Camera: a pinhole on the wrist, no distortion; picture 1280 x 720 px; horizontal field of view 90.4 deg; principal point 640.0 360.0 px. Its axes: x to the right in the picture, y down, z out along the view. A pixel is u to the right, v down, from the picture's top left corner.
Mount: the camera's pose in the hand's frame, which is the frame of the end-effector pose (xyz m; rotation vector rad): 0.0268 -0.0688 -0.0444 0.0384 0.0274 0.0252
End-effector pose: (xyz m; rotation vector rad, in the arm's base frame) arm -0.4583 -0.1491 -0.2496 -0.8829 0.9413 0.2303
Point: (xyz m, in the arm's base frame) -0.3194 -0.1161 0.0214
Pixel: 163 23
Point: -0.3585 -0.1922 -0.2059
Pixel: 664 119
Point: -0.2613 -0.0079 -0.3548
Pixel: 1018 677
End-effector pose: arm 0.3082 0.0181 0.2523 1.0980 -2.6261 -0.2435
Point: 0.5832 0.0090 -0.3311
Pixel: 217 52
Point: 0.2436 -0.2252 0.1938
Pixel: outside the picture
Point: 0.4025 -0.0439 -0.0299
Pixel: 388 137
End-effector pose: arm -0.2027 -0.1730 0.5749 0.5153 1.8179 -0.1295
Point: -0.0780 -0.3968 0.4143
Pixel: 691 142
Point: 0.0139 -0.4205 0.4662
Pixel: 544 239
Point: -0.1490 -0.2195 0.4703
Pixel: 835 520
